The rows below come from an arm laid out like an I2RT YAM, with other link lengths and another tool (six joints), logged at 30 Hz.
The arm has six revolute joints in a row. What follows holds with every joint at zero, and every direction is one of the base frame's.
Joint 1 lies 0.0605 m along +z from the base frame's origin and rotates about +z.
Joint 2 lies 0.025 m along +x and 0.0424 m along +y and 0.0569 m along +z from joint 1 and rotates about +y.
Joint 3 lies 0.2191 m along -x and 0.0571 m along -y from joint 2 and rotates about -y.
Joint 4 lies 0.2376 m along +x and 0.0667 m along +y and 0.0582 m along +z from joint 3 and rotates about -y.
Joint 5 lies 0.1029 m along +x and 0.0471 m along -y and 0.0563 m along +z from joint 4 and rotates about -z.
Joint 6 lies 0.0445 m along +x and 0.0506 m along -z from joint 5 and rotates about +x.
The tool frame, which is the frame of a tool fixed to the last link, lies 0.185 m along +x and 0.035 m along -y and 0.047 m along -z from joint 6; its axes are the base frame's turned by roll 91.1, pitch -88.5 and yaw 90 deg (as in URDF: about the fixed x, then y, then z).
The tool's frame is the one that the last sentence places.
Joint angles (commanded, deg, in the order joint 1, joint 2, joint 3, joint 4, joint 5, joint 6), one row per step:
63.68, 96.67, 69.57, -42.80, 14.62, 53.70
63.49, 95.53, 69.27, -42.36, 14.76, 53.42
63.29, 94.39, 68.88, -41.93, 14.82, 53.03
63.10, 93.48, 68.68, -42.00, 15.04, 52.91
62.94, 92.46, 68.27, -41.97, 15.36, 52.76
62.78, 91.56, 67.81, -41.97, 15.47, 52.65
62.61, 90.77, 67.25, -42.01, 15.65, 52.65
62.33, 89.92, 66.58, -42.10, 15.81, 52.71
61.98, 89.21, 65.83, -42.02, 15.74, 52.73
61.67, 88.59, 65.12, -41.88, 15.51, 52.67
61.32, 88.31, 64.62, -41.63, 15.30, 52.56
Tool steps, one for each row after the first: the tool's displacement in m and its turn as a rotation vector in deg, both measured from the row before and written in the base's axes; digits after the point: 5 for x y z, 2 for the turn. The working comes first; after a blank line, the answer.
Tool pose at each row, in the base's axes (x y z in m, rotation vector in deg; the steps are taken from these numbers as rounded here):
0.18977, 0.30149, -0.04795, -165.84, -13.20, -33.63
0.19311, 0.30372, -0.04231, -164.72, -12.97, -34.65
0.19599, 0.30531, -0.03714, -163.68, -12.93, -35.53
0.19816, 0.30477, -0.03285, -163.19, -12.61, -36.24
0.20027, 0.30360, -0.02890, -162.73, -12.35, -37.09
0.20127, 0.30216, -0.02616, -162.39, -12.13, -37.54
0.20194, 0.29959, -0.02471, -162.30, -11.79, -37.92
0.20268, 0.29598, -0.02368, -162.34, -11.24, -38.22
0.20305, 0.29268, -0.02386, -162.38, -10.73, -38.23
0.20289, 0.29013, -0.02436, -162.35, -10.44, -38.04
0.20353, 0.28833, -0.02541, -162.36, -10.15, -37.88

0.00334, 0.00223, 0.00564, 0.98, -0.74, 0.01
0.00288, 0.00159, 0.00517, 0.88, -0.66, 0.13
0.00217, -0.00054, 0.00429, 0.43, -0.49, -0.17
0.00211, -0.00117, 0.00395, 0.37, -0.59, -0.15
0.00100, -0.00144, 0.00274, 0.30, -0.31, -0.11
0.00067, -0.00257, 0.00145, 0.10, -0.24, -0.24
0.00074, -0.00361, 0.00103, 0.03, -0.15, -0.40
0.00037, -0.00330, -0.00018, 0.07, 0.04, -0.34
-0.00016, -0.00255, -0.00050, 0.12, 0.15, -0.16
0.00064, -0.00180, -0.00105, 0.08, 0.13, -0.17

